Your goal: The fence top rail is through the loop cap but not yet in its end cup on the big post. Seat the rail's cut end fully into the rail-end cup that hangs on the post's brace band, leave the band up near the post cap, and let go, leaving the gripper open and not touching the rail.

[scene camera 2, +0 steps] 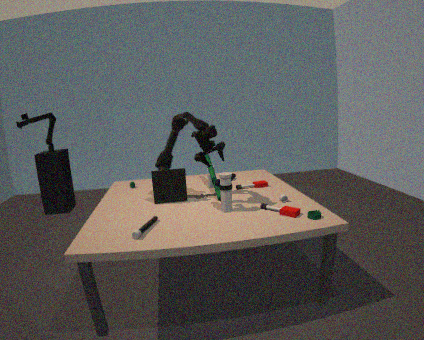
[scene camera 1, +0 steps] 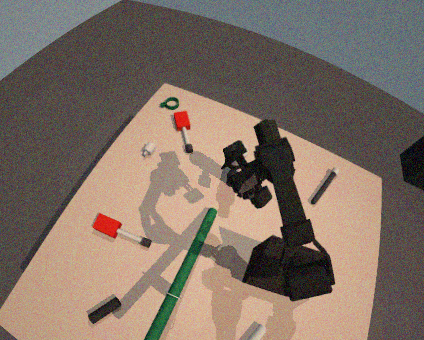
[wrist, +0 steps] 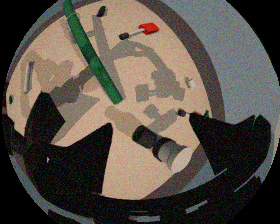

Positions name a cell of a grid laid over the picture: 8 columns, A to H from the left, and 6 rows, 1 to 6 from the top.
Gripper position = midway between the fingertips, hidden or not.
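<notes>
The gripper, at (scene camera 1: E4) and (wrist: E4), is open and holding nothing, and there's also a grey post (wrist: F5).
</notes>
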